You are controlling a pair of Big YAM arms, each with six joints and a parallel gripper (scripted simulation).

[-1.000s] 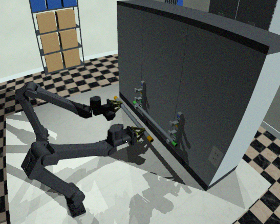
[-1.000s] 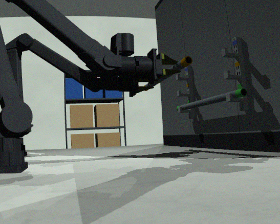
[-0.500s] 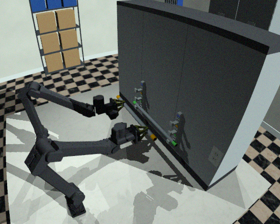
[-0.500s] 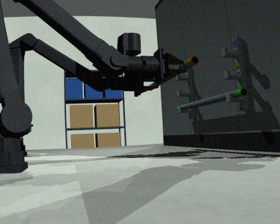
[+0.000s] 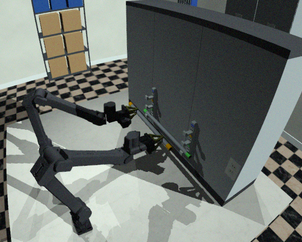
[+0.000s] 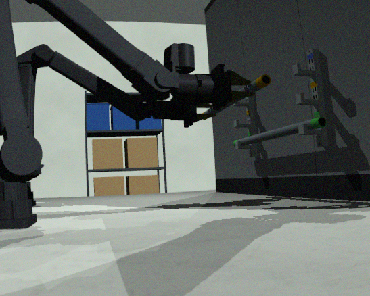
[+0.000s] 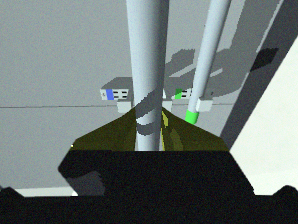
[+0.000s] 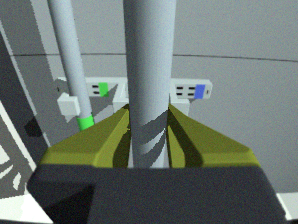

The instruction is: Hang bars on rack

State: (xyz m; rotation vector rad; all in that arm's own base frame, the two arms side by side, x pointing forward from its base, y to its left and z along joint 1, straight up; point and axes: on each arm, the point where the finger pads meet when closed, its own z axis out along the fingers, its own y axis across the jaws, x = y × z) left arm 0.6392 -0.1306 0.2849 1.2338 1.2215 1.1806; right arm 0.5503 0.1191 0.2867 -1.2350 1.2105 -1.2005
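The orange-ended bar lies 3 cm behind my left hand and 15 cm to the right of it. From my left hand the other things lie so: green-ended bar (9 cm ahead, 18 cm to the right, 10 cm below); grey cabinet wall (30 cm ahead, 16 cm to the right, 17 cm above); wall outlet (6 cm ahead, 68 cm to the right, 2 cm above).
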